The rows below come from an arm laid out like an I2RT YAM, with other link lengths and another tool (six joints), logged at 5 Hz.
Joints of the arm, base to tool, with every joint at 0 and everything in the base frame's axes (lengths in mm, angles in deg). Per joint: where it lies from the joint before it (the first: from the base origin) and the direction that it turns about. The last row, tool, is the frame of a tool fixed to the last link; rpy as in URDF.
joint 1: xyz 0 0 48.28 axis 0 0 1
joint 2: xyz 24.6 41.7 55.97 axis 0 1 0
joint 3: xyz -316.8 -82.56 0 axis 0 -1 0
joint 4: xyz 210.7 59.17 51.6 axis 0 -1 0
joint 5: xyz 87.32 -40 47.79 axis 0 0 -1
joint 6: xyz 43.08 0 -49 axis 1 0 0
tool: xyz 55 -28 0 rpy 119.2 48.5 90
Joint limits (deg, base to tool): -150..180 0..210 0..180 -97..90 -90..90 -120..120
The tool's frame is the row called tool.
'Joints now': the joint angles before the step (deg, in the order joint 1, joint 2, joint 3, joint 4, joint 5, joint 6). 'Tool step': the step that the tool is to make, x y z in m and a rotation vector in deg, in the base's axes. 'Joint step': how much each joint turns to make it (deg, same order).
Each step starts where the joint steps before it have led.
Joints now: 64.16, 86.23, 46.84, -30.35, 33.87, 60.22
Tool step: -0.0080, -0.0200, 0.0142, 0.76, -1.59, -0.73
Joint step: 0.00, -5.64, -1.10, -3.37, 1.29, 0.35
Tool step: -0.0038, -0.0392, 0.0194, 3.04, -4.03, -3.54
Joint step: -3.54, -9.80, -2.46, -2.14, 1.98, -1.08
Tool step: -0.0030, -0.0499, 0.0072, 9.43, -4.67, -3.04
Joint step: -10.58, -14.49, -6.67, 6.32, -5.44, -6.54
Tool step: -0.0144, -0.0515, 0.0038, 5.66, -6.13, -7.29
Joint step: -12.79, -13.14, -4.34, 1.78, -3.85, -4.49
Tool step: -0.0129, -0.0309, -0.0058, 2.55, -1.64, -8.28
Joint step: -11.39, -5.39, -2.20, -0.05, -3.27, -0.92
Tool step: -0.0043, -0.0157, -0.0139, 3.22, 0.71, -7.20
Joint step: -9.33, -0.17, -2.93, 2.66, -3.62, 1.53
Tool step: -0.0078, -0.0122, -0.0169, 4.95, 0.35, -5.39
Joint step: -10.38, -0.92, -3.52, 2.87, -6.91, 1.17
